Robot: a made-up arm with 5 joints.
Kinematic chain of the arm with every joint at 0, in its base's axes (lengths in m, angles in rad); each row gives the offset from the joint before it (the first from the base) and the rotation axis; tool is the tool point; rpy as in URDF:
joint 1: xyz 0.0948 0 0.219 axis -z
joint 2: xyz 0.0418 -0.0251 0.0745 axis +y
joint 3: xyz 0.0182 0 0.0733 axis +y
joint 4: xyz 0.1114 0 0.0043 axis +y
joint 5: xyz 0.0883 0.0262 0 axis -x
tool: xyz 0 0 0 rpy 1.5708 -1.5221 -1.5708
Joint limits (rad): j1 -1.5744..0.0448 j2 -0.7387..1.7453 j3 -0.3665..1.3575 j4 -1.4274..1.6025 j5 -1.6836..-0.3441
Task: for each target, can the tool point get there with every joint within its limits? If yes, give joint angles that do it. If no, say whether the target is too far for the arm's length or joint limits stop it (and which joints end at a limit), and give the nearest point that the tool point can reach.
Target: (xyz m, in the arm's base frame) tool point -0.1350 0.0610 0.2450
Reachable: no: joint limits stop it (at a limit: joint 1, joint 2, joint 3) | nearest point 0.0064 0.0051 0.2507 | short by 0.152 m
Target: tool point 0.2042 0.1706 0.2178
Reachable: yes | joints -0.9952 0.2095 0.4284 0.5158 -0.8025
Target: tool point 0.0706 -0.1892 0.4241
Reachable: no: joint limits stop it (at a limit: joint 2, joint 3) | nearest point 0.0864 -0.0657 0.3130 | short by 0.167 m
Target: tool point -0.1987 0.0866 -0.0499
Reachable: no: too far | nearest point 0.0934 0.0961 0.0636 | short by 0.313 m
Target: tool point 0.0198 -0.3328 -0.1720
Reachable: no: too far | nearest point 0.0875 -0.0323 0.1243 | short by 0.427 m
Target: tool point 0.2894 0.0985 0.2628
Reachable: yes | joints -0.4634 -0.1422 0.6701 0.1221 -0.6603
